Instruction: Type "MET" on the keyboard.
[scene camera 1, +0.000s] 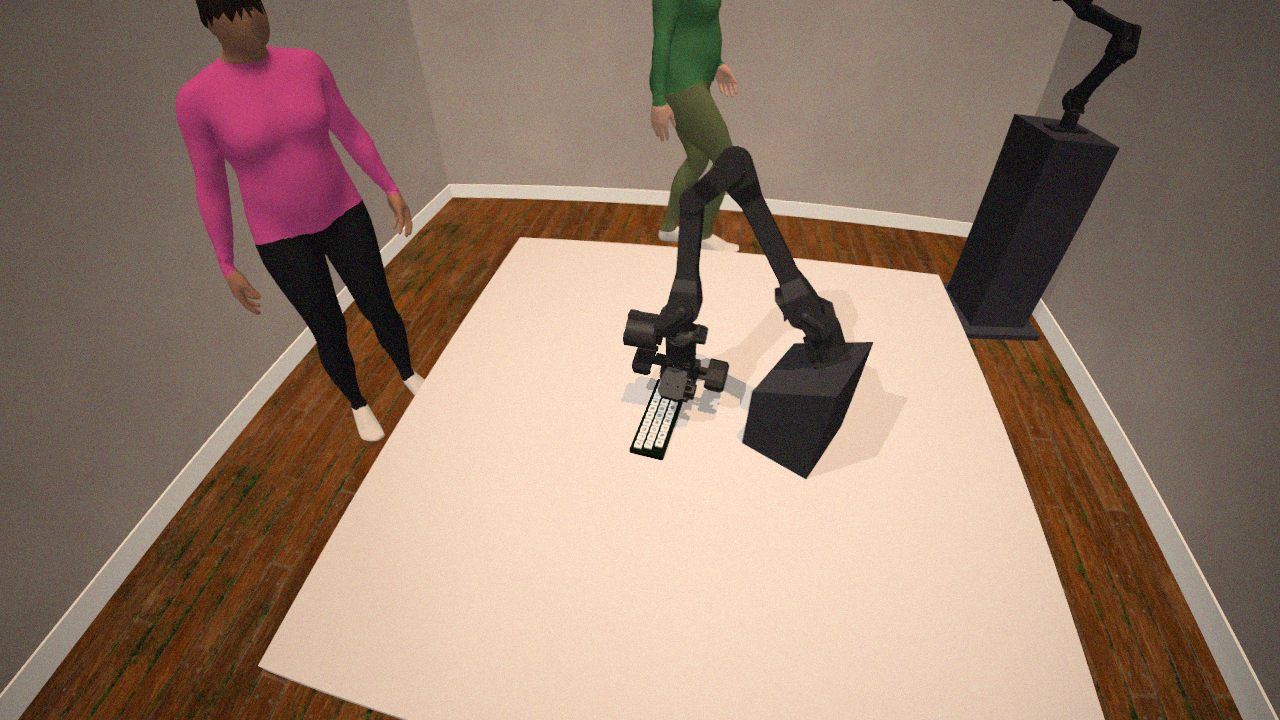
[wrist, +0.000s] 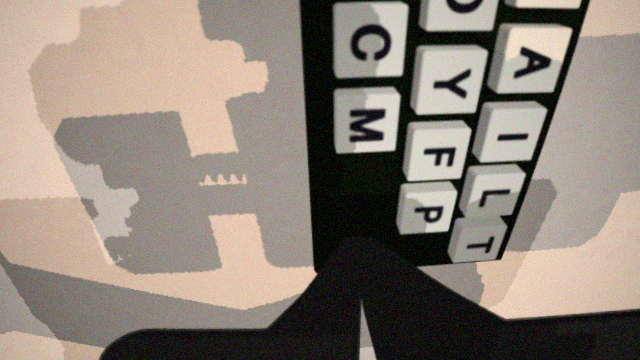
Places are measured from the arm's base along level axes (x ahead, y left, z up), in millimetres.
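Pixels of known places: gripper, fingertip midpoint: (wrist: 356, 250); arm's base, link origin: (scene camera 1: 830, 356).
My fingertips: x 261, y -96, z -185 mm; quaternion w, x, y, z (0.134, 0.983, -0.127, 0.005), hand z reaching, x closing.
Ahead of a thing's pixels: the offset from my fingertips to its top centre. Level surfaces: height alone.
The keyboard {dx +41, dy +80, dz +4 mm} (scene camera 1: 646, 453) (wrist: 350, 195) has a dark base and white letter keys in three rows, and lies flat on the white surface. In the wrist view the M key {dx +12, dy +44, dz +4 mm} (wrist: 367, 120) is the last key of its row, with bare base below it. The T key {dx +38, dy -7, dz +4 mm} (wrist: 478, 241) is at the lower right end of the keyboard, beyond the L key {dx +42, dy +11, dz +4 mm} (wrist: 492, 191) and near the P key {dx +23, dy +12, dz +4 mm} (wrist: 427, 209). The E key does not show in the wrist view. My gripper (wrist: 356, 250) is shut and empty; its tips cover the lower left end of the keyboard. Their height above it is unclear.
The white surface {dz -12 mm} (scene camera 1: 644, 582) carries the arm's dark pedestal (scene camera 1: 787, 416), to the right of the keyboard. A person in pink (scene camera 1: 277, 143) stands at the left edge, and a person in green (scene camera 1: 687, 53) behind. A second arm stands on a tall dark pillar (scene camera 1: 1029, 223) at the back right.
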